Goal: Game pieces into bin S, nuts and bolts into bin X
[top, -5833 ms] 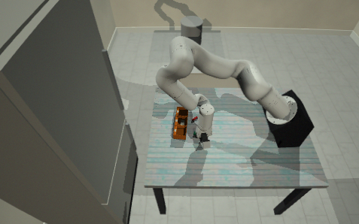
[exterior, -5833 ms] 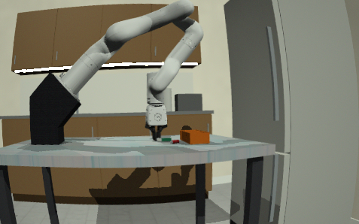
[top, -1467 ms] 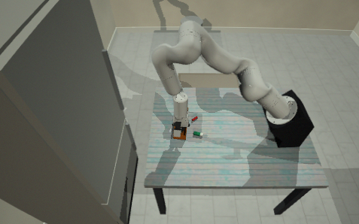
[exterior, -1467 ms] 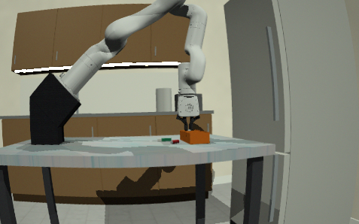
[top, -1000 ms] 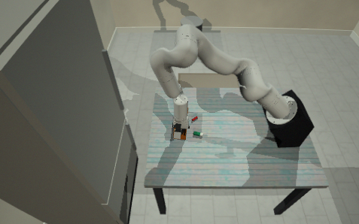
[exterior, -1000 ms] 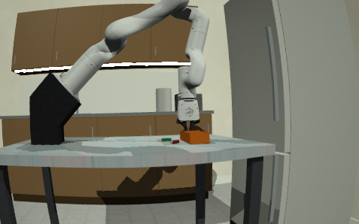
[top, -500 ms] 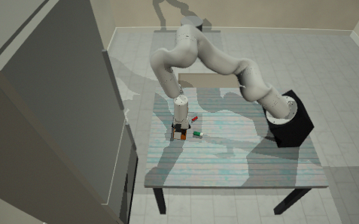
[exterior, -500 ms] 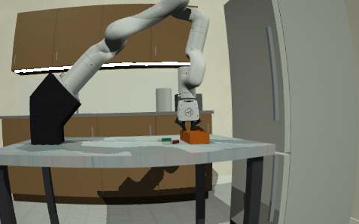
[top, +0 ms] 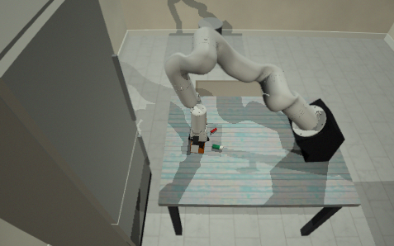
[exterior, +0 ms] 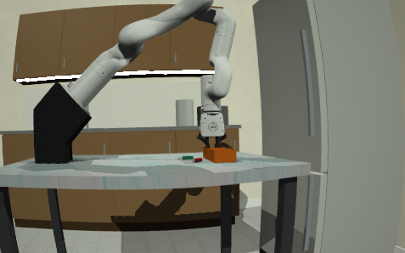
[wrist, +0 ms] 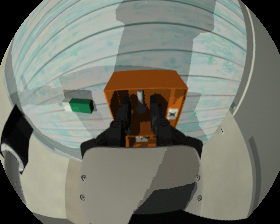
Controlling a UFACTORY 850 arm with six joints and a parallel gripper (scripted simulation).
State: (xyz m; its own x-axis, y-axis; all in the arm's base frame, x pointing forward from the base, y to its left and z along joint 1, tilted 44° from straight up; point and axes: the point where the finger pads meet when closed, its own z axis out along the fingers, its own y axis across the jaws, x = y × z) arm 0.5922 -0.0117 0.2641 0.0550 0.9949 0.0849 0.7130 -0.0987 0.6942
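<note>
My gripper is now 1 cm to the left of the bolt and 3 cm above it. Also, from my hand: orange bin (8 cm to the right, 2 cm below); red piece (10 cm behind, 13 cm to the right, 3 cm below); green piece (12 cm behind, 3 cm below).
</note>
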